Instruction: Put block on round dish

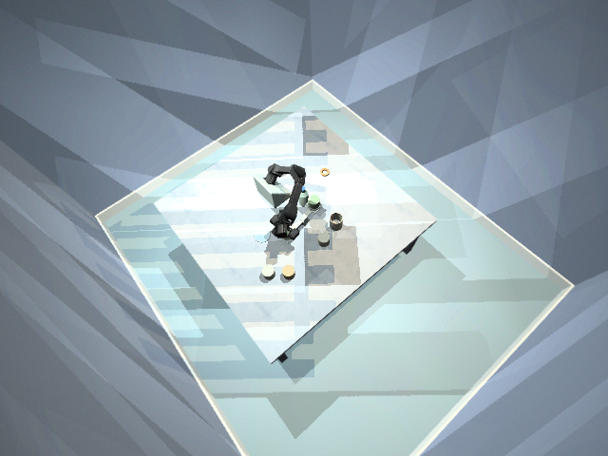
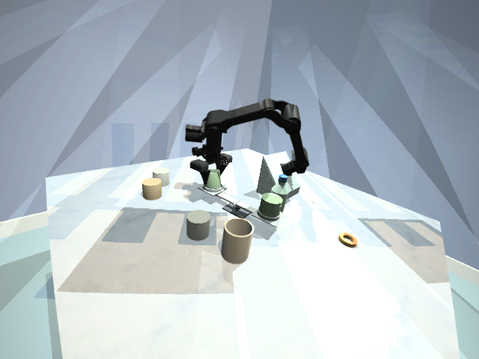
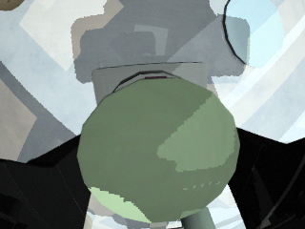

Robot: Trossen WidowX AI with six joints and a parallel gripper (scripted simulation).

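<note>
Right now the grey block is 1 cm to the left of my gripper tip and 1 cm below it. Round my gripper tip: pale blue round dish 11 cm behind, 12 cm to the right, 8 cm below; tan cylinder 19 cm ahead, 10 cm to the right, 4 cm below; blue-capped bottle 15 cm behind, 23 cm to the left, 3 cm above.
</note>
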